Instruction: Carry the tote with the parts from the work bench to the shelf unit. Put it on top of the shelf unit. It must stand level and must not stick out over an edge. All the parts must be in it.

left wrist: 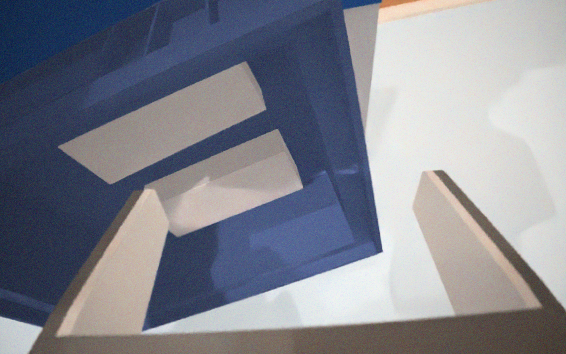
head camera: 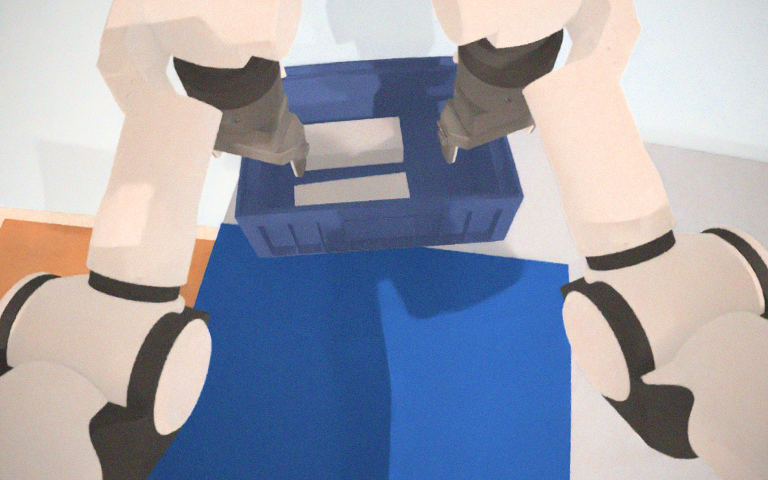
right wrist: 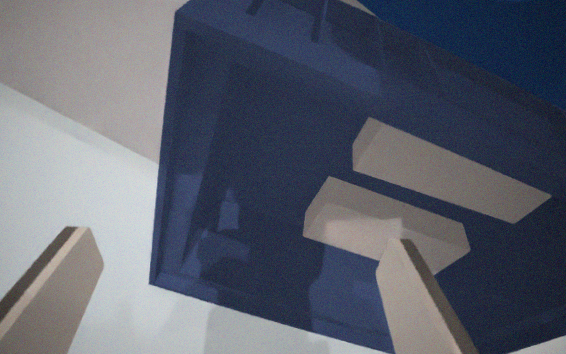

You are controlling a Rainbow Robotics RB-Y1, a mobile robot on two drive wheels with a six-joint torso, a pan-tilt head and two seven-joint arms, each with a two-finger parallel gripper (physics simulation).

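Frame: origin at the robot's base, x left, y back, z up, level; metres.
Seen in the pictures: left gripper, fingertip midpoint: [left wrist: 288, 198] [head camera: 259, 160]; right gripper, fingertip midpoint: [head camera: 487, 141] [right wrist: 243, 252].
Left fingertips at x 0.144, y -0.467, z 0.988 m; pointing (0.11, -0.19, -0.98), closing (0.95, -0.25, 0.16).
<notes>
Pixels of each thing's top centre, then the offset from my left fingertips to it. Level surfaces: height alone.
- blue tote, top centre: [right wrist: 386, 284] [left wrist: 160, 259] [head camera: 373, 123] dy -0.118, dx -0.145, dz -0.075 m
- thick pale block, top centre: [left wrist: 224, 199] [right wrist: 385, 243] [head camera: 348, 136] dy -0.174, dx -0.101, dz -0.166 m
- pale bar, top centre: [left wrist: 158, 123] [right wrist: 462, 174] [head camera: 351, 197] dy -0.044, dx -0.104, dz -0.165 m
- bright blue surface, surface height: dz -0.223 m
A blue tote [head camera: 379, 227] [left wrist: 371, 200] [right wrist: 166, 150] shows ribbed front walls. Two parts lie in it: a thick pale block [head camera: 356, 138] [left wrist: 235, 192] [right wrist: 350, 215] and a pale bar [head camera: 353, 189] [left wrist: 165, 122] [right wrist: 450, 172] nearer the front wall. My left gripper [head camera: 258, 162] [left wrist: 288, 198] is open and empty at the tote's left end. My right gripper [head camera: 491, 146] [right wrist: 243, 252] is open and empty at its right end. Each has one finger over the interior and the other outside the tote in its wrist view. I cannot identify the shelf unit; the tote's underside is hidden.
A bright blue surface [head camera: 481, 362] lies in front of the tote in the head view, crossed by shadows. An orange area [head camera: 45, 243] with a pale edge is at the left. A pale grey surface [head camera: 702, 186] lies at the right. Both forearms flank the tote.
</notes>
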